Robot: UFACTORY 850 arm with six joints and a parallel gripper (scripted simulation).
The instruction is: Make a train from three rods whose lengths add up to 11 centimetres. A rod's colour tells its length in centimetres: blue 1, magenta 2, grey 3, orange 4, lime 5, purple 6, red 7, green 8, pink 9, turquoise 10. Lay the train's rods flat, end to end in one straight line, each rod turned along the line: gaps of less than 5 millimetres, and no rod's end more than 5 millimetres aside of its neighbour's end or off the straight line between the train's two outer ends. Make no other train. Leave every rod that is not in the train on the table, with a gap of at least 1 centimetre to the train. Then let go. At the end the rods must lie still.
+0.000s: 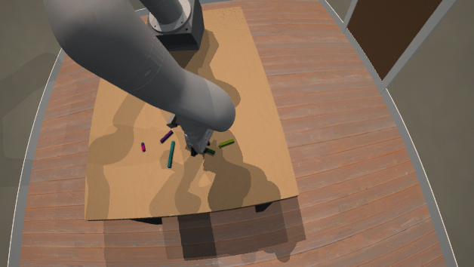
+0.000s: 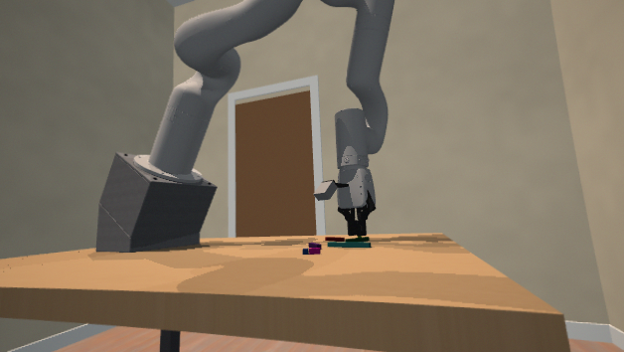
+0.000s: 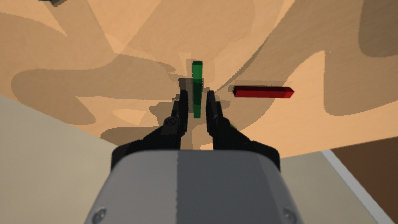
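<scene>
Now: the green rod 30 mm below my hand. From my hand the other things lie so: turquoise rod: 20 mm ahead, 120 mm to the right, 30 mm below; red rod: 80 mm behind, 30 mm to the left, 30 mm below; lime rod: 20 mm behind, 80 mm to the left, 30 mm below.
</scene>
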